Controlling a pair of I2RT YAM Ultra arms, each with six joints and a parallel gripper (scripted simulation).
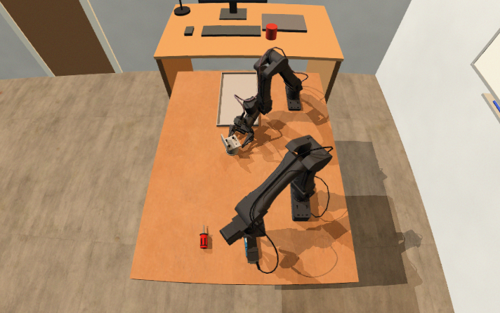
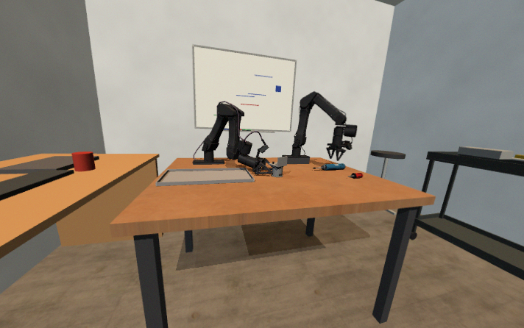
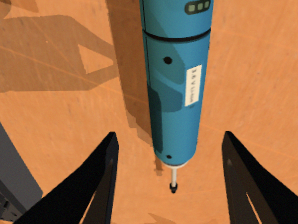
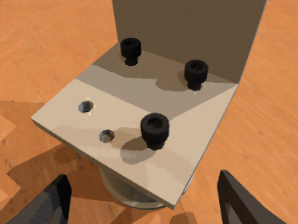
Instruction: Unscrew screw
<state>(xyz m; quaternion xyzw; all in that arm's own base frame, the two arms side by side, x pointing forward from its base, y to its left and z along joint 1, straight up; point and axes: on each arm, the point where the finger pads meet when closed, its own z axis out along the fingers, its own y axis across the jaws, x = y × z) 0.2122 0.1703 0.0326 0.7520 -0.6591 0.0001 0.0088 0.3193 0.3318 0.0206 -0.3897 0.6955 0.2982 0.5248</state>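
My right gripper is now 20 mm short of the l-shaped bracket, 30 mm to the right of it and 50 mm below it. The rest, counted from my right hand: small red screwdriver 90 mm ahead, 460 mm to the left, 10 mm below; grey bit 70 mm behind, 320 mm to the left, 10 mm below; grey tray 10 mm ahead, 330 mm to the right, 20 mm below.
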